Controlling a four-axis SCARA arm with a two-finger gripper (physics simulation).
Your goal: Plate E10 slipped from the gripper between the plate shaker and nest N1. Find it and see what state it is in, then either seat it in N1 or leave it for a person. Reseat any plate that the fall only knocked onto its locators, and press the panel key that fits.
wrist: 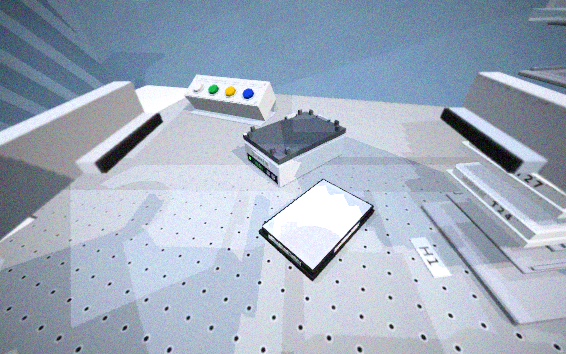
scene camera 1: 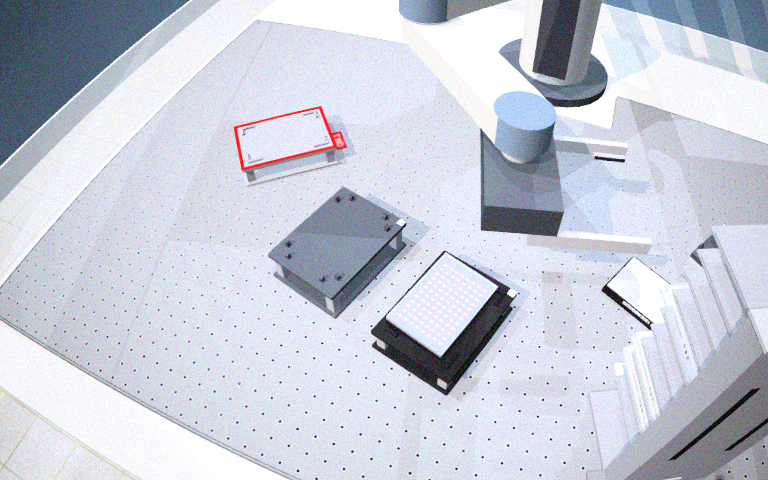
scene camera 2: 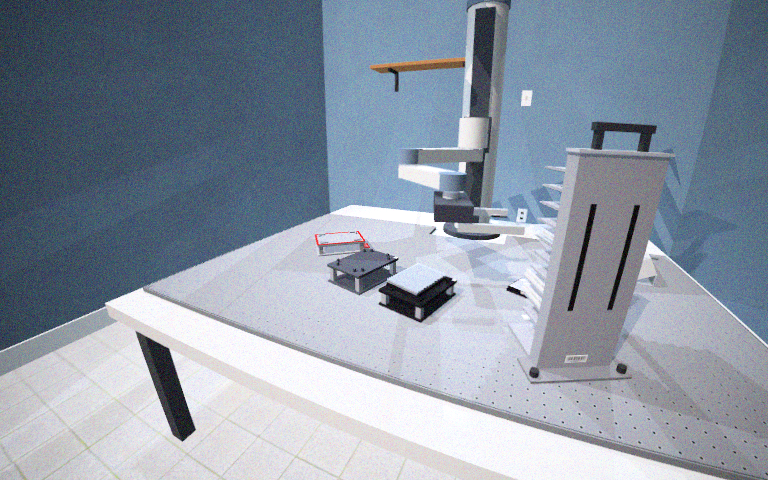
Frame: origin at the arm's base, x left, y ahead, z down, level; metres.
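Seen in the pictures: gripper, fingertip midpoint: (wrist: 296, 98) (scene camera 1: 637, 194) (scene camera 2: 514, 220); arm's base, origin of the base link: (scene camera 1: 551, 73).
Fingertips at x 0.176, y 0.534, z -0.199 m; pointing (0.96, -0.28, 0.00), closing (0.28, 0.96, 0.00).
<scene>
Pixels of each thing's top centre, then the offset from my fingertips to it. "pt": a spot on its surface instead.
- shaker, surface spot: (wrist: 295, 137) pt dy -0.057, dx +0.194, dz +0.131 m
- dark grey nest, middle of its top: (scene camera 1: 336, 232) (scene camera 2: 363, 257) dy +0.104, dx -0.374, dz +0.123 m
- pale plate with pinkish wells, middle of its top: (scene camera 1: 443, 299) (scene camera 2: 417, 275) dy +0.155, dx -0.201, dz +0.121 m
- black nest, middle of its top: (scene camera 1: 446, 308) (scene camera 2: 419, 282) dy +0.157, dx -0.195, dz +0.137 m
- key panel, middle of its top: (wrist: 226, 79) dy -0.283, dx +0.375, dz +0.102 m
- H1 label, surface spot: (wrist: 430, 257) pt dy +0.132, dx +0.068, dz +0.184 m
A plate with a plain white top and black sides (scene camera 1: 634, 285) (scene camera 2: 515, 287) (wrist: 318, 225) lies flat on the table between the shaker and the rack; its side label is unreadable. The shaker (wrist: 295, 137) has an empty dark top with pegs. A dark grey nest (scene camera 1: 339, 243) (scene camera 2: 362, 263) bears no plate. A pale plate with pinkish wells (scene camera 1: 441, 302) (scene camera 2: 416, 279) rests on the black nest (scene camera 1: 441, 370) (scene camera 2: 417, 304); whether it is fully seated is unclear. Nest labels are unreadable. My gripper (scene camera 1: 637, 198) (scene camera 2: 515, 220) (wrist: 296, 98) is wide open and empty, above the table.
The key panel (wrist: 227, 102) has white, green, yellow and blue keys. A red-edged stand (scene camera 1: 283, 138) (scene camera 2: 339, 238) stands at the back left. The tall rack (scene camera 1: 707, 407) (scene camera 2: 603, 226) holds several plates, some marked T24 and T27, beside an H1 label (wrist: 430, 257).
</scene>
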